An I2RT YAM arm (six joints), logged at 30 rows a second.
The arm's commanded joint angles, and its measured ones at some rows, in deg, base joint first. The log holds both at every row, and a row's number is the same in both.
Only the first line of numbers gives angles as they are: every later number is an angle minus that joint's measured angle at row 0.
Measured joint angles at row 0:
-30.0 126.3 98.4 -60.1 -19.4 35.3
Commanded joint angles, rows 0 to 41:
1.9 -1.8 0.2 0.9 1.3 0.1
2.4 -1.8 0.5 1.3 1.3 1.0
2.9 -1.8 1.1 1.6 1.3 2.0
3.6 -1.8 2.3 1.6 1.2 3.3
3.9 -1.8 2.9 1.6 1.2 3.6
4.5 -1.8 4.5 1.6 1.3 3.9
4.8 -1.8 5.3 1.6 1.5 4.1
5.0 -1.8 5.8 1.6 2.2 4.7
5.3 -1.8 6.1 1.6 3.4 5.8
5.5 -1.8 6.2 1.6 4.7 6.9
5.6 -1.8 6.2 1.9 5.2 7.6
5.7 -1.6 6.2 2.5 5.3 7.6
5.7 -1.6 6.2 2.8 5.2 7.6
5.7 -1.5 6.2 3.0 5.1 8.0
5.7 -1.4 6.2 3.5 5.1 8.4
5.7 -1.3 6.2 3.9 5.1 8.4
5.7 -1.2 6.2 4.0 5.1 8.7
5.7 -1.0 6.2 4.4 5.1 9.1
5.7 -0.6 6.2 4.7 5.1 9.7
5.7 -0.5 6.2 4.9 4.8 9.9
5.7 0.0 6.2 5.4 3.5 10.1
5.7 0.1 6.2 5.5 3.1 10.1
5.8 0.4 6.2 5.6 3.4 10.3
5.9 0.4 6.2 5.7 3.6 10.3
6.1 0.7 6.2 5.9 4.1 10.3
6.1 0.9 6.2 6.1 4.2 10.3
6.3 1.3 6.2 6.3 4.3 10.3
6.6 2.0 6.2 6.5 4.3 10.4
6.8 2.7 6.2 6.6 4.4 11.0
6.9 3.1 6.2 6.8 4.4 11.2
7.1 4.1 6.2 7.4 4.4 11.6
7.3 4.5 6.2 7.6 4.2 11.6
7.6 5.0 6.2 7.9 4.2 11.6
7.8 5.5 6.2 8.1 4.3 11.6
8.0 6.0 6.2 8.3 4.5 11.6
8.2 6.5 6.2 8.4 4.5 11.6
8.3 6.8 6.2 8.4 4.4 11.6
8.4 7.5 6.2 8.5 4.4 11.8
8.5 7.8 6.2 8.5 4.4 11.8
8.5 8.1 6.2 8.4 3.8 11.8
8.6 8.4 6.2 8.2 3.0 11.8
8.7 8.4 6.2 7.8 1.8 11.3
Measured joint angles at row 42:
6.6 4.5 6.6 7.6 5.7 11.0
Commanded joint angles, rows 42 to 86:
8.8 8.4 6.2 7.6 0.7 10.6
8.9 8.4 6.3 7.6 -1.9 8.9
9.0 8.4 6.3 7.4 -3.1 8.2
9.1 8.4 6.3 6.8 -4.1 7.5
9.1 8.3 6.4 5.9 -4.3 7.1
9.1 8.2 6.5 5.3 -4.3 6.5
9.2 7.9 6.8 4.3 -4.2 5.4
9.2 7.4 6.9 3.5 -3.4 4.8
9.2 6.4 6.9 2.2 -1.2 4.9
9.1 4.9 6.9 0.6 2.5 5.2
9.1 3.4 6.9 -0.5 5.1 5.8
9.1 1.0 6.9 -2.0 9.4 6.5
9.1 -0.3 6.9 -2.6 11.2 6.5
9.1 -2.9 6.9 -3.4 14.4 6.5
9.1 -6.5 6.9 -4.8 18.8 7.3
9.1 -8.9 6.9 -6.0 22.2 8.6
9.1 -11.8 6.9 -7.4 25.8 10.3
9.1 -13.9 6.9 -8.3 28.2 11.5
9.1 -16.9 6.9 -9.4 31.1 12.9
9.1 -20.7 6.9 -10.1 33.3 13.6
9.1 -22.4 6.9 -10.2 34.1 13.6
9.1 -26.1 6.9 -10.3 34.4 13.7
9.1 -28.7 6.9 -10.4 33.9 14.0
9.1 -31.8 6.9 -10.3 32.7 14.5
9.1 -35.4 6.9 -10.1 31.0 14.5
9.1 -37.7 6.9 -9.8 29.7 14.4
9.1 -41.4 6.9 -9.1 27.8 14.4
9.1 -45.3 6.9 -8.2 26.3 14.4
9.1 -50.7 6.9 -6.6 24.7 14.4
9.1 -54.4 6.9 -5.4 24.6 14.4
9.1 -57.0 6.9 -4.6 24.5 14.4
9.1 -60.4 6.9 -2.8 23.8 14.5
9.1 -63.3 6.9 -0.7 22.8 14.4
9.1 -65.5 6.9 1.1 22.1 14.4
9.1 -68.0 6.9 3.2 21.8 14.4
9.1 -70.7 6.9 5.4 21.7 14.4
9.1 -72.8 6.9 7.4 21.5 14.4
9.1 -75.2 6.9 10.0 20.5 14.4
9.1 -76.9 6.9 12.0 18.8 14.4
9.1 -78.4 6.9 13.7 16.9 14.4
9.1 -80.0 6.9 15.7 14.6 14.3
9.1 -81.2 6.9 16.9 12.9 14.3
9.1 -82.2 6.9 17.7 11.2 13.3
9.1 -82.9 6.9 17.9 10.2 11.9
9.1 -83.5 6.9 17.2 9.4 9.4
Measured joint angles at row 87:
9.1 -83.1 7.7 17.8 15.0 13.5
